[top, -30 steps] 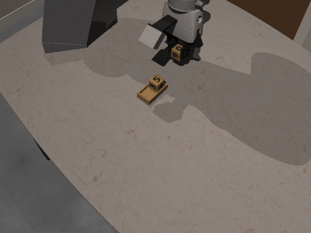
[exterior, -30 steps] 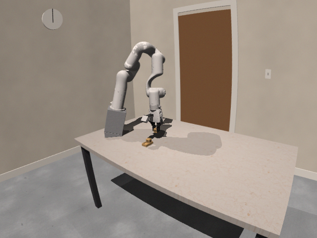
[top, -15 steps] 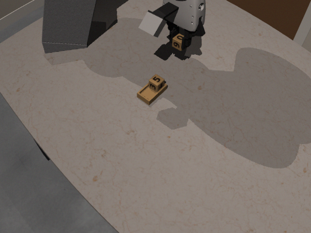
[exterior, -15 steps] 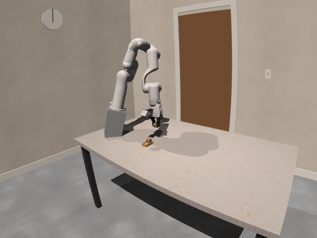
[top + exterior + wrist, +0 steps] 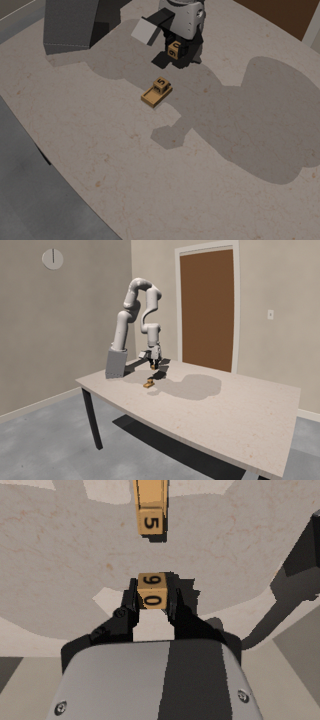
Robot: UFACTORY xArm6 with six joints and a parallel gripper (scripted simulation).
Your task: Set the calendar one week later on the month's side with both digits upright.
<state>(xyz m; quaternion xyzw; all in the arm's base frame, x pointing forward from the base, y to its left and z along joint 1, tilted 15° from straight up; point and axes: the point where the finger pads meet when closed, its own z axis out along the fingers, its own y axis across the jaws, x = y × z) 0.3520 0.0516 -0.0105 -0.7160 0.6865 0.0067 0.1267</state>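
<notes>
Now: hand 70 mm to the left of the wooden tray and 120 mm above it.
</notes>
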